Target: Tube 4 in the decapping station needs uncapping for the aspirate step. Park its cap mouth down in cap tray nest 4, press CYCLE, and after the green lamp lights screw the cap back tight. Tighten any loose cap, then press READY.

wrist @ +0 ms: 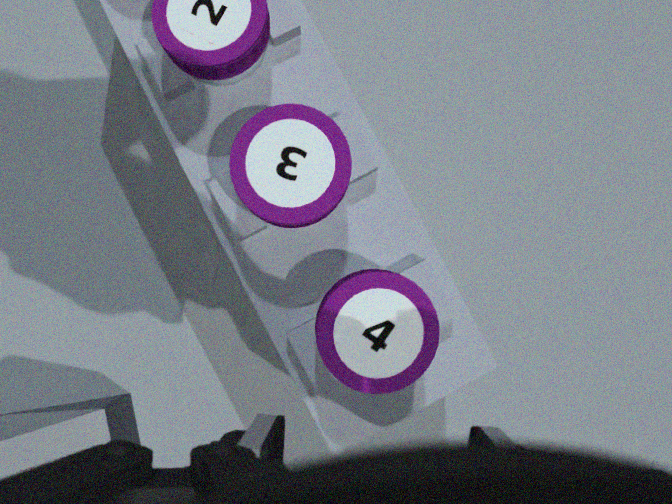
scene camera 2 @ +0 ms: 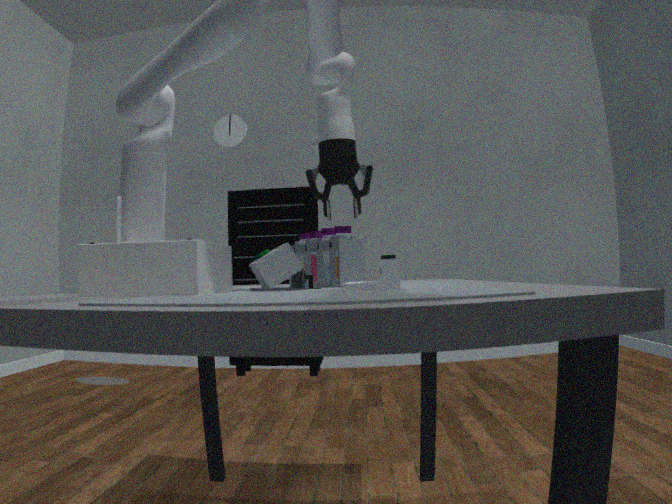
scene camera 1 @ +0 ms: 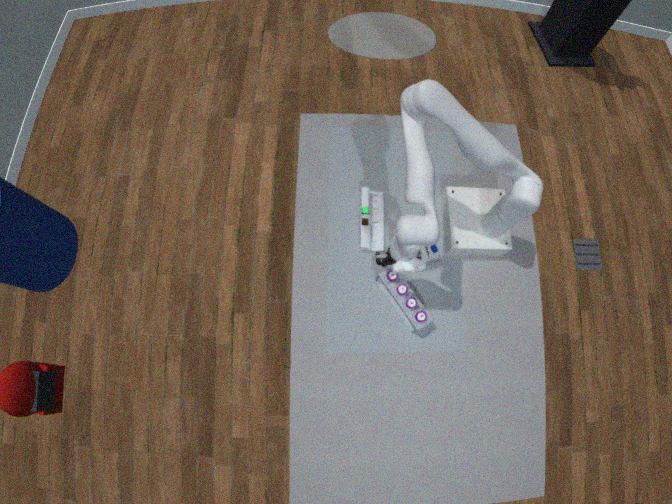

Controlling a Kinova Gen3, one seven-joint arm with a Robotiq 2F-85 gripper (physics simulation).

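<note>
The tube rack holds a row of tubes with purple-rimmed white caps. In the wrist view I see cap 2, cap 3 and cap 4, all sitting on their tubes. My gripper hangs open and empty a short way above the rack, pointing straight down. Its fingertips show at the bottom edge of the wrist view, just beyond cap 4, which has a shadow across its top. From above, the gripper is at the rack end nearest the control panel.
The white control panel stands beside the rack with a lit green lamp and a dark button. The arm's white base box is behind it. A small clear object with a dark top stands right of the rack.
</note>
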